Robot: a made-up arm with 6 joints.
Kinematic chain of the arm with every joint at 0, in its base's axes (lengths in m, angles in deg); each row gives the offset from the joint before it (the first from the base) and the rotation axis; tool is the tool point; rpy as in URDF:
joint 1: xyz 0 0 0.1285 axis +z
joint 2: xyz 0 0 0 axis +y
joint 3: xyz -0.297 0 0.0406 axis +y
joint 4: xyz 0.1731 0 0.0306 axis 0.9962 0 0.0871
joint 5: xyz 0 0 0 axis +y
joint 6: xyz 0.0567 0 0.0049 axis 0.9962 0 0.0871
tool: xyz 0 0 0 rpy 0 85 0
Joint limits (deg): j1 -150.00..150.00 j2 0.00..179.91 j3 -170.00..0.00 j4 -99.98..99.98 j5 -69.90..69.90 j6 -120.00..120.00
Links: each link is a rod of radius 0.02 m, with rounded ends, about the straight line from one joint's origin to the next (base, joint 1, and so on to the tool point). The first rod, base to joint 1, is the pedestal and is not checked.
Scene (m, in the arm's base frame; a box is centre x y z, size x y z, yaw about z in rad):
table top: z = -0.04
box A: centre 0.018 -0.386 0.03 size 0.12 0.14 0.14 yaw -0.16
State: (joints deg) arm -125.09 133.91 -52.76 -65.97 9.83 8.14
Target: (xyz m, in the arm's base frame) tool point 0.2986 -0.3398 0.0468
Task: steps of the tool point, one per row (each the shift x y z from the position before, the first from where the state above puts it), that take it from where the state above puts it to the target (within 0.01 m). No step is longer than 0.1 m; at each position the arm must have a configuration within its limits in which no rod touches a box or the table.
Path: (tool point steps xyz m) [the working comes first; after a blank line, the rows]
Joints at the target: -49.08 156.17 -101.98 -65.48 -3.40 8.14
Straight joint move there: touches box A.

1: 0.0159 -0.0695 0.0287
2: 0.0344 -0.0605 0.0426
3: 0.0502 -0.0440 0.0531
4: 0.0525 -0.0363 0.0016
5: 0.0595 -0.0232 0.0011
6: 0.0633 -0.0089 0.0003
7: 0.0635 0.0058 -0.0012
8: 0.0481 0.0180 -0.0457
9: 0.0410 0.0306 -0.0455
10: 0.0313 0.0412 -0.0428
11: 0.0196 0.0487 -0.0380

